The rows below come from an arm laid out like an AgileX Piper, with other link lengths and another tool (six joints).
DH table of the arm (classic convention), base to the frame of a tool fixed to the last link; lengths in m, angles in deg. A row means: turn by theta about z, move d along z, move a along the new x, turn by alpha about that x. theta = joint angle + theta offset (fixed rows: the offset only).
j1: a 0  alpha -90  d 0.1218  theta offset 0
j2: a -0.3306  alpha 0  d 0  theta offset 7.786
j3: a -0.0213  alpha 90  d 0  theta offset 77.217
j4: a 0  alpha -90  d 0.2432  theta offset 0
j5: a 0  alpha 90  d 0  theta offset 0
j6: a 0.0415  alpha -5  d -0.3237  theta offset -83.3
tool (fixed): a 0  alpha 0  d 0.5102  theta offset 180
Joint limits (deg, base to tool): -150..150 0..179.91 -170..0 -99.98..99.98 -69.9..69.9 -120..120
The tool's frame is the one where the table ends.
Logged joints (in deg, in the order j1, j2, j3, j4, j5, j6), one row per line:
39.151, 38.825, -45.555, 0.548, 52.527, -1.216
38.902, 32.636, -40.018, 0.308, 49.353, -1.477
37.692, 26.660, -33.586, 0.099, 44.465, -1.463
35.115, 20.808, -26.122, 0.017, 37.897, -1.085
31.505, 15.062, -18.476, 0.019, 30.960, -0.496
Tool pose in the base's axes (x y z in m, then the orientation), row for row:
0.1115, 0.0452, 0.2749, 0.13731, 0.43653, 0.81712, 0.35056
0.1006, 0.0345, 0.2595, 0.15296, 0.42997, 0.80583, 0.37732
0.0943, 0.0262, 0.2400, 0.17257, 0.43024, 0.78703, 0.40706
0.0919, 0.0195, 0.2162, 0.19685, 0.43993, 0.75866, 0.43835
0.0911, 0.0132, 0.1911, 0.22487, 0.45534, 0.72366, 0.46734
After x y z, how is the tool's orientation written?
As a quaternion, w x y z.
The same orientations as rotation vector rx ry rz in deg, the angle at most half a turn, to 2 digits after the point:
72.37, 135.47, 58.12
70.66, 132.43, 62.01
69.94, 127.94, 66.17
70.58, 121.71, 70.33
71.97, 114.38, 73.87

